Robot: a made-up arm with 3 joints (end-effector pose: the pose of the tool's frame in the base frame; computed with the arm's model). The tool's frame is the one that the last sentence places. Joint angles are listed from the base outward.
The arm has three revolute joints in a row. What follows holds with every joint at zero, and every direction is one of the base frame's. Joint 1 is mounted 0.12 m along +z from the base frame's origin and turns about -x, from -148.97 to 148.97 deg. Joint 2 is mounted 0.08 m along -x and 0.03 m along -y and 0.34 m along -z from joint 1 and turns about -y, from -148.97 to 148.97 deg. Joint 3 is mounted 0.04 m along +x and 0.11 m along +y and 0.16 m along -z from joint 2 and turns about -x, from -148.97 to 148.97 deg. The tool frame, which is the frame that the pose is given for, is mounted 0.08 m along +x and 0.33 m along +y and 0.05 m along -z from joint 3; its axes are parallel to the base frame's.
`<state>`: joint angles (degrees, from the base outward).
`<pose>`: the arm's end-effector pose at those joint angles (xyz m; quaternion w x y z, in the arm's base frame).
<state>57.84 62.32 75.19</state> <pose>0.4113 -0.3295 -0.2242 0.3410 -0.7848 -0.5115 -0.0780</pose>
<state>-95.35 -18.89 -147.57</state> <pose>0.0527 0.3375 -0.0209 0.5148 -0.8414 -0.1474 0.0722</pose>
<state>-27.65 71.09 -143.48</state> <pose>-0.1135 -0.0441 -0.1308 0.0629 0.8112 -0.3088 0.4925</pose>
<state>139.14 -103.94 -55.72</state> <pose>-0.0269 -0.5443 0.2797 0.4599 -0.4099 -0.1019 -0.7811</pose>
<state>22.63 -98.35 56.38</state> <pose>-0.5550 0.0534 -0.3265 0.5044 -0.4159 0.7241 0.2197</pose>
